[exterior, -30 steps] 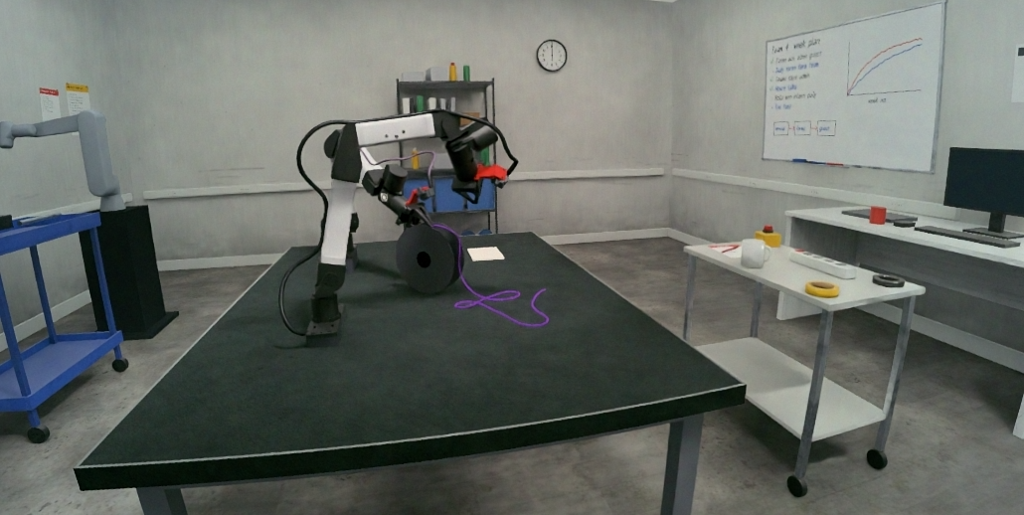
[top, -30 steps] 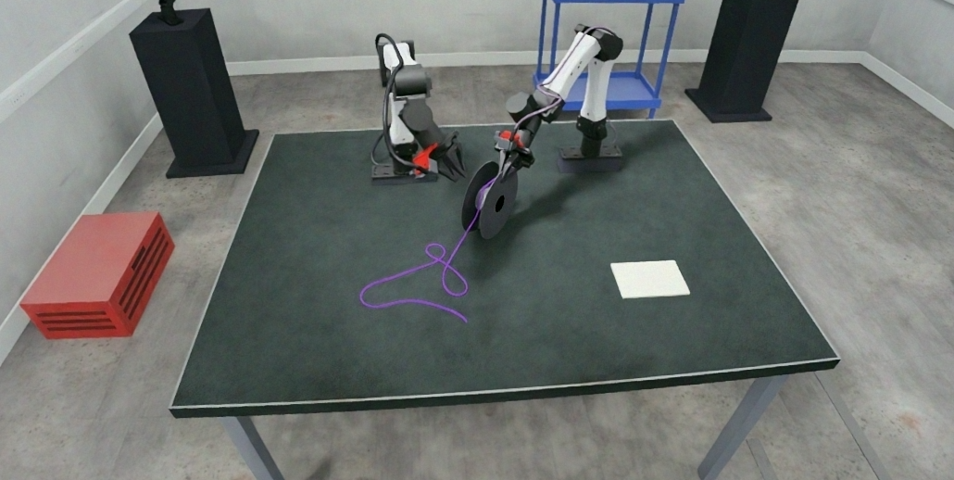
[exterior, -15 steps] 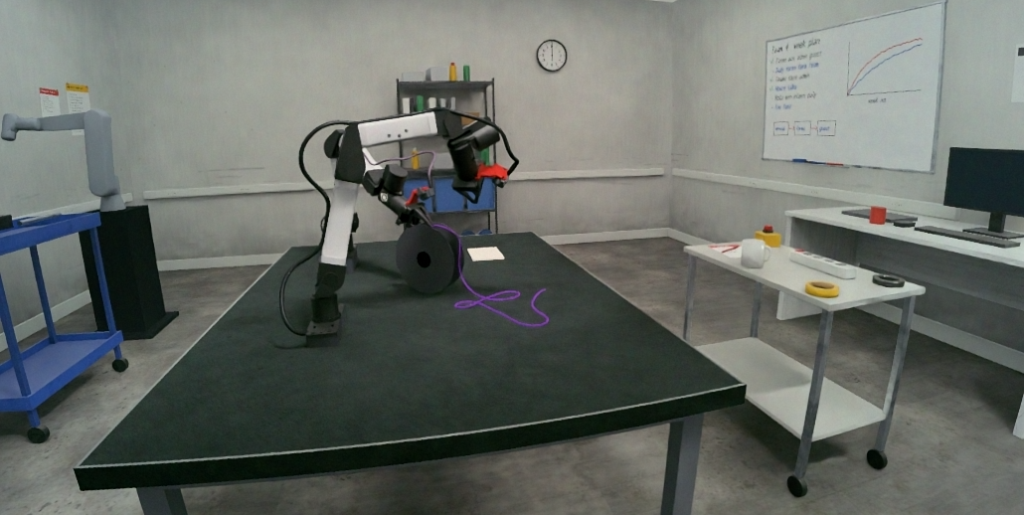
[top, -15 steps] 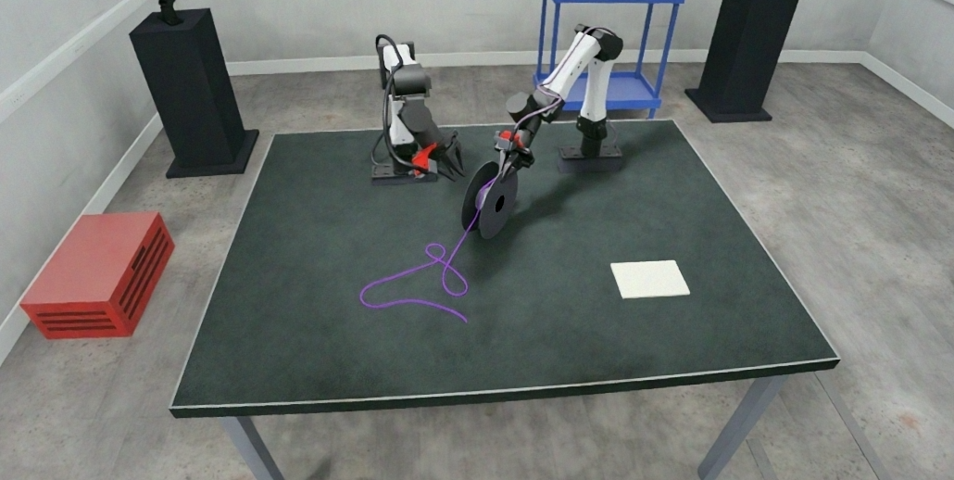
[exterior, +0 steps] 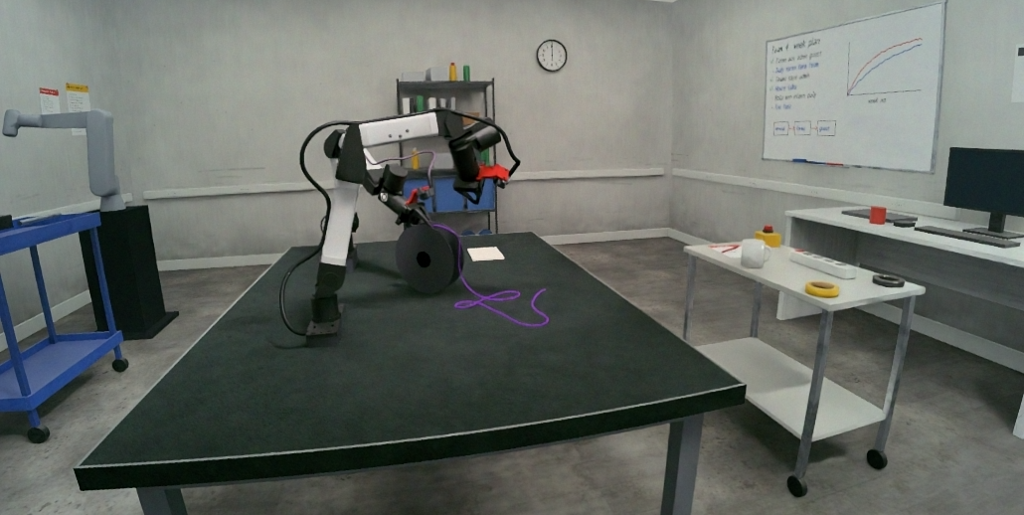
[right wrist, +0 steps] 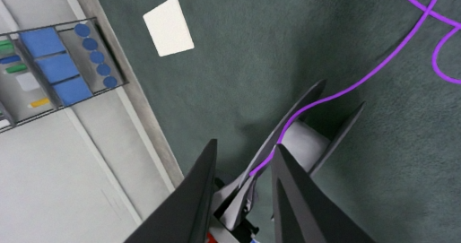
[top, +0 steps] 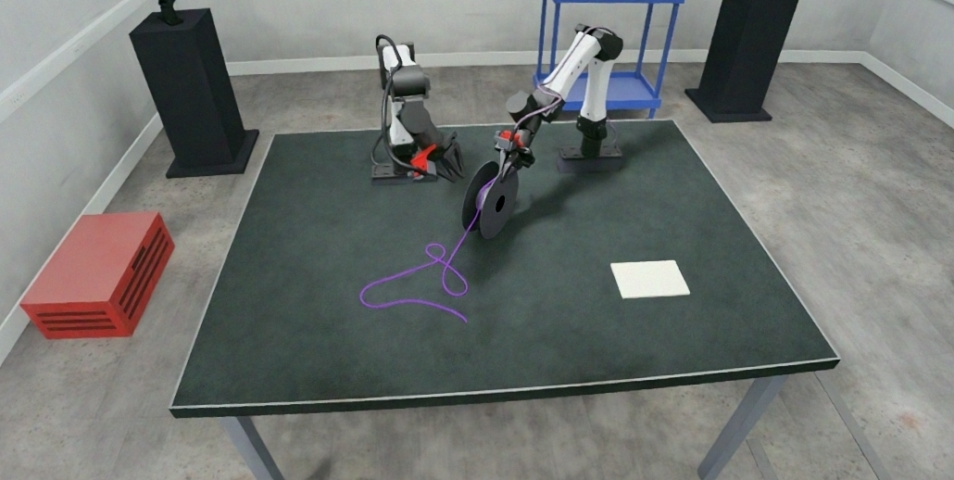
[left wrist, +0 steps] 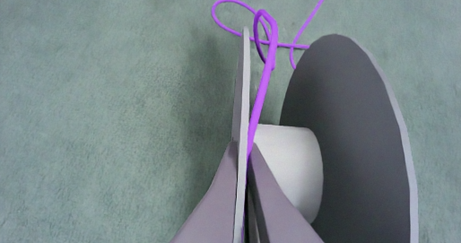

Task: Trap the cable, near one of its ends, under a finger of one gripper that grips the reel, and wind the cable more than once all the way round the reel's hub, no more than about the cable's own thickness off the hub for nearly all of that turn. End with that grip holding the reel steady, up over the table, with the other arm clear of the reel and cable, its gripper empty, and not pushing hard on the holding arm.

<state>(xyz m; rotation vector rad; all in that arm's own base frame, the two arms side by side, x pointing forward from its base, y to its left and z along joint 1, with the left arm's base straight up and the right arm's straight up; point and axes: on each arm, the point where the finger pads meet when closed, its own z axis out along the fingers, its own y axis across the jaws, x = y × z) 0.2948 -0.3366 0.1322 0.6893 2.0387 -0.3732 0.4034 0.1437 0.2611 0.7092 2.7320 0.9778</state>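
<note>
The dark grey reel lies 1 cm behind my left hand, 2 cm to the right of it and 8 cm below it. Round my left hand: white card 23 cm ahead, 36 cm to the left, 18 cm below.
</note>
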